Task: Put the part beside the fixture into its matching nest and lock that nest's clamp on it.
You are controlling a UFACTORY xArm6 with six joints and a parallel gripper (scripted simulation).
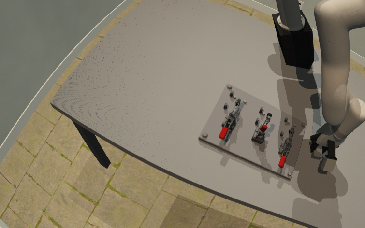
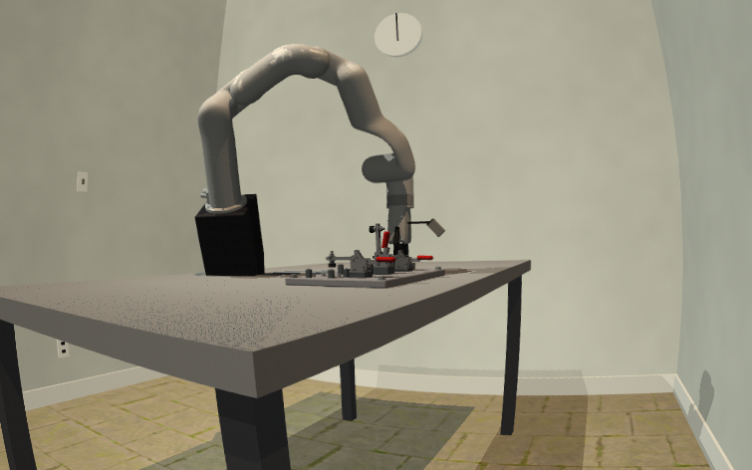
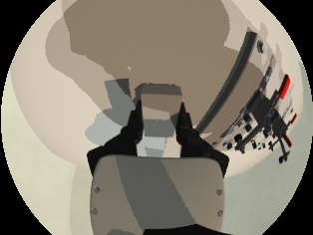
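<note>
The fixture plate is 10 mm ahead of my hand, 250 mm to the right of it and 20 mm below it. The rest, counted from my hand: toggle clamp: 20 mm ahead, 360 mm to the right, 20 mm above; then grey part: 10 mm below.
</note>
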